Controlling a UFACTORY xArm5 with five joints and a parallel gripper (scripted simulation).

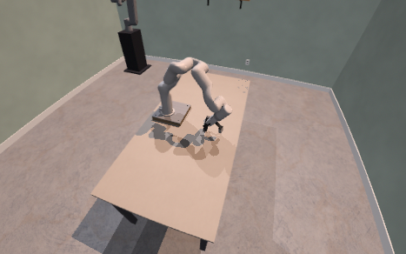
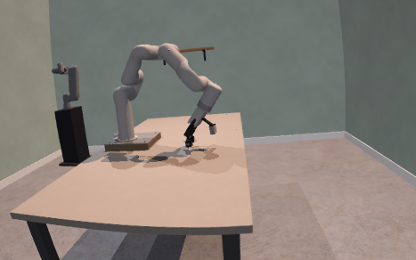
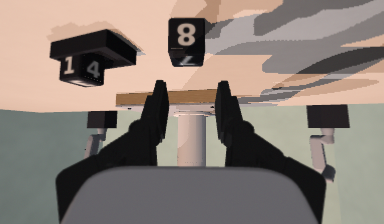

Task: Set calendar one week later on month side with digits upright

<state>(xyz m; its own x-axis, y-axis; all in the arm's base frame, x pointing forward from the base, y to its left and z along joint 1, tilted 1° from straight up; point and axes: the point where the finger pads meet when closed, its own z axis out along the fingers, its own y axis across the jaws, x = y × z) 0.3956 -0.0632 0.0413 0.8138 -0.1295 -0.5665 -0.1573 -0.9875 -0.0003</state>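
Right now my hand is 60 mm above the black cube, 10 mm to the right of it and 10 mm past it. The rest, counted from my hand: black calendar tray: 110 mm to the left, 70 mm below, 20 mm behind.
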